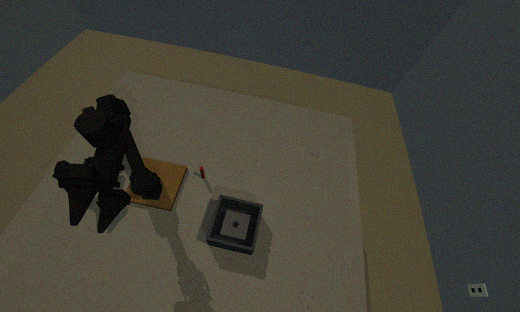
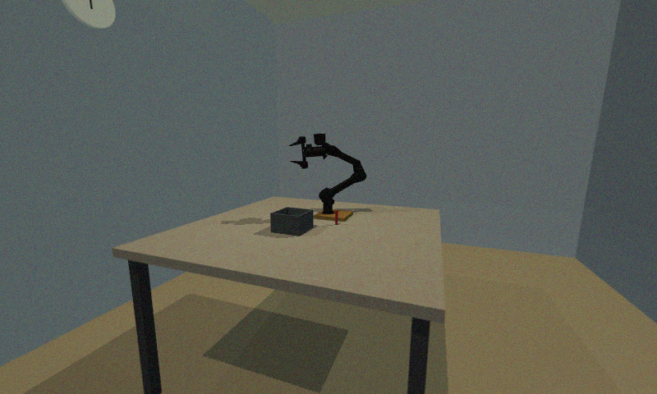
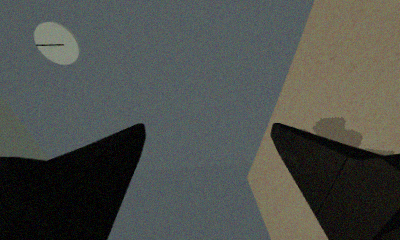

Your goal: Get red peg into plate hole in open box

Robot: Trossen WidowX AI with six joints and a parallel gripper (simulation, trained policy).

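Now: gripper tip 15 cm short of the red peg, 31 cm to the right of it and 34 cm above it. From my gripper tip the other things lie so: light plate 30 cm ahead, 10 cm to the left, 33 cm below; dark box 30 cm ahead, 10 cm to the left, 35 cm below.
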